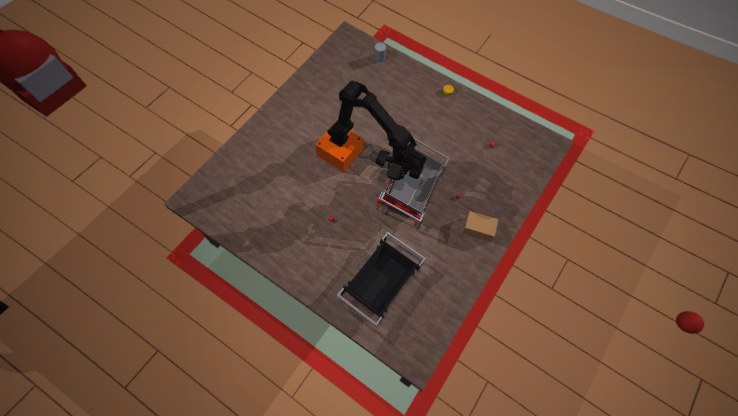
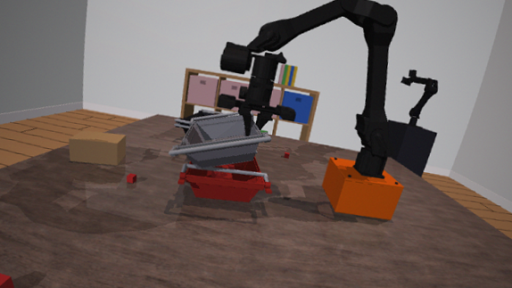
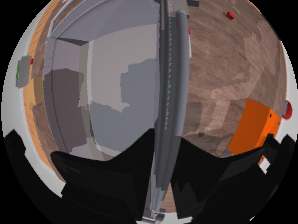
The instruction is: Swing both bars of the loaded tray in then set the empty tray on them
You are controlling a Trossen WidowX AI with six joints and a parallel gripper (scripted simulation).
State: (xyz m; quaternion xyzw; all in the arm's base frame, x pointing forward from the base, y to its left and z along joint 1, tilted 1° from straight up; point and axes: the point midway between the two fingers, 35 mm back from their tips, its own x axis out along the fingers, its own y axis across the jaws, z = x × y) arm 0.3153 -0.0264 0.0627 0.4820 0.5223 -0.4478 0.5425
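Right now my gripper tip is 70 mm short of the grey tray, 10 mm to the right of it and 10 mm below it. The rest, counted from my gripper tip: cardboard box: 390 mm ahead, 10 mm to the left, 80 mm below; then grey cylinder: 450 mm behind, 590 mm to the left, 80 mm below; then yellow disc: 60 mm behind, 590 mm to the left, 100 mm below.
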